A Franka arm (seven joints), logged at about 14 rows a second.
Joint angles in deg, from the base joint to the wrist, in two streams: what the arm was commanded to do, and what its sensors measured. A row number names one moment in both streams.
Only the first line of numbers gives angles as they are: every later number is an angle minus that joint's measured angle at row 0.
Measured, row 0:
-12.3, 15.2, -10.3, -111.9, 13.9, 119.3, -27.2
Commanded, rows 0 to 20:
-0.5, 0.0, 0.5, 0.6, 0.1, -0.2, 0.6
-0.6, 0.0, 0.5, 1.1, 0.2, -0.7, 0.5
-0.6, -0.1, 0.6, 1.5, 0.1, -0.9, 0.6
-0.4, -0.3, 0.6, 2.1, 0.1, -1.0, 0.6
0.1, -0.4, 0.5, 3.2, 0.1, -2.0, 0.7
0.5, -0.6, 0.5, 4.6, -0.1, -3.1, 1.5
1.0, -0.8, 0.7, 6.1, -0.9, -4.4, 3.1
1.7, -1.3, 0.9, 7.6, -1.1, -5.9, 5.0
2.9, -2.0, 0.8, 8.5, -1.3, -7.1, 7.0
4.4, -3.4, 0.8, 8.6, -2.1, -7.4, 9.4
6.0, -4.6, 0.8, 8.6, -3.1, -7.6, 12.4
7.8, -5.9, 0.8, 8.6, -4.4, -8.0, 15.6
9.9, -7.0, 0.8, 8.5, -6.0, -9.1, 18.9
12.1, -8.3, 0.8, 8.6, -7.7, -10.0, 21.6
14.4, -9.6, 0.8, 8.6, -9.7, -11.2, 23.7
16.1, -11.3, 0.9, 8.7, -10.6, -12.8, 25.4
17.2, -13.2, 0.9, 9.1, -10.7, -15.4, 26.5
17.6, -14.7, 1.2, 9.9, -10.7, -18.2, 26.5
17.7, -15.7, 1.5, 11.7, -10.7, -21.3, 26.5
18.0, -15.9, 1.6, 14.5, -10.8, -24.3, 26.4
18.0, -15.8, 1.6, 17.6, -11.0, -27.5, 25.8
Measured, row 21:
18.2, -15.3, 1.5, 12.7, -9.4, -22.1, 25.7
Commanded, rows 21 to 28:
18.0, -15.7, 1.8, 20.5, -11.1, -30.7, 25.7
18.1, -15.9, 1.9, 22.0, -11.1, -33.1, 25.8
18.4, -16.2, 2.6, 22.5, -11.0, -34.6, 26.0
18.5, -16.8, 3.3, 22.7, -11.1, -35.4, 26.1
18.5, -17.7, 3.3, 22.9, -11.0, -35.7, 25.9
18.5, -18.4, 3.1, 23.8, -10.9, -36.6, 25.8
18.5, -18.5, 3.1, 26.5, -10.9, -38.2, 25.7
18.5, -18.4, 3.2, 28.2, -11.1, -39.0, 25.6
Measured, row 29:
18.4, -18.0, 3.1, 24.4, -9.5, -36.3, 25.7
